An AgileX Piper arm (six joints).
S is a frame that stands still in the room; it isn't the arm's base.
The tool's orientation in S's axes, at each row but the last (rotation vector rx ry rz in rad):
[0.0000 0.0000 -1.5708]
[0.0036 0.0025 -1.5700]
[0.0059 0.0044 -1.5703]
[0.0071 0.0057 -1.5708]
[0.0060 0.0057 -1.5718]
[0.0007 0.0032 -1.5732]
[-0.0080 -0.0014 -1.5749]
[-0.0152 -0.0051 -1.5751]
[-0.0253 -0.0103 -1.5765]
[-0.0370 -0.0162 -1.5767]
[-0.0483 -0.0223 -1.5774]
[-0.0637 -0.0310 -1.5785]
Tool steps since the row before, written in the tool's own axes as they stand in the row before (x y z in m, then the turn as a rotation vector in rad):
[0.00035 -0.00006 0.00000 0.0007 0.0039 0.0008]
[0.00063 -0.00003 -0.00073 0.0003 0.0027 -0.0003]
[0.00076 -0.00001 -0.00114 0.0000 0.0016 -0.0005]
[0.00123 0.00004 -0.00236 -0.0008 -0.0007 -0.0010]
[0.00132 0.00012 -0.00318 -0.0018 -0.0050 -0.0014]
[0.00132 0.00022 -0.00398 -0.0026 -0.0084 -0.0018]
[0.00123 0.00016 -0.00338 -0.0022 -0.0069 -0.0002]
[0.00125 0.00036 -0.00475 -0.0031 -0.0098 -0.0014]
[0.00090 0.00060 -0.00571 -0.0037 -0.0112 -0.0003]
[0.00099 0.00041 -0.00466 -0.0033 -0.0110 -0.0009]
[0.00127 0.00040 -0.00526 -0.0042 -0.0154 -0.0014]
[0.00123 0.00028 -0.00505 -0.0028 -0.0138 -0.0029]
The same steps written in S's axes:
[-0.00006 -0.00035 0.00000 0.0039 -0.0007 0.0008]
[-0.00003 -0.00063 -0.00073 0.0027 -0.0003 -0.0003]
[-0.00001 -0.00075 -0.00114 0.0016 0.0000 -0.0005]
[0.00004 -0.00121 -0.00237 -0.0007 0.0008 -0.0010]
[0.00012 -0.00130 -0.00319 -0.0050 0.0018 -0.0014]
[0.00021 -0.00131 -0.00398 -0.0084 0.0026 -0.0018]
[0.00014 -0.00125 -0.00337 -0.0069 0.0022 -0.0002]
[0.00032 -0.00131 -0.00474 -0.0098 0.0031 -0.0014]
[0.00054 -0.00103 -0.00569 -0.0112 0.0038 -0.0003]
[0.00034 -0.00115 -0.00463 -0.0110 0.0033 -0.0009]
[0.00030 -0.00151 -0.00520 -0.0154 0.0042 -0.0013]
[0.00016 -0.00153 -0.00497 -0.0138 0.0027 -0.0028]

